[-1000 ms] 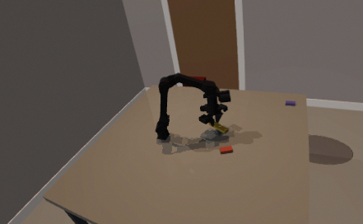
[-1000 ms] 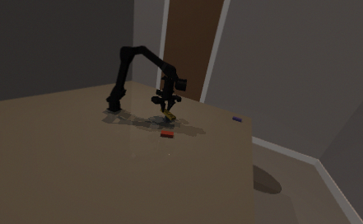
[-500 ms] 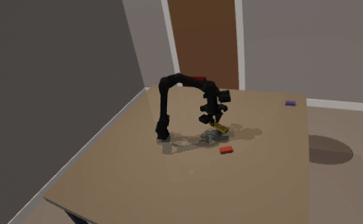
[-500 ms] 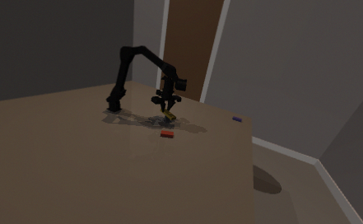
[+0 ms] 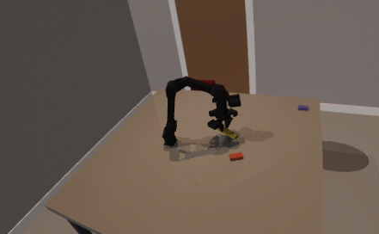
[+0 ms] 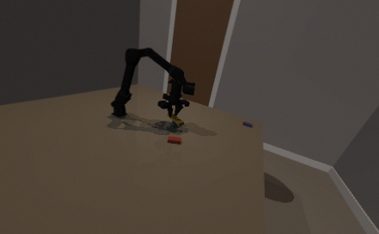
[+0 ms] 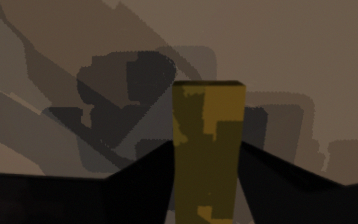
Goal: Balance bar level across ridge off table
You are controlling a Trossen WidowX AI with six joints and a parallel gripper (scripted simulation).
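Right now my gripper tip is 3 cm short of the yellow bar and 1 cm to the left of it. Also, from my gripper tip: red block (11 cm ahead, 15 cm to the right, 4 cm below); small purple block (43 cm ahead, 39 cm to the left, 4 cm below).
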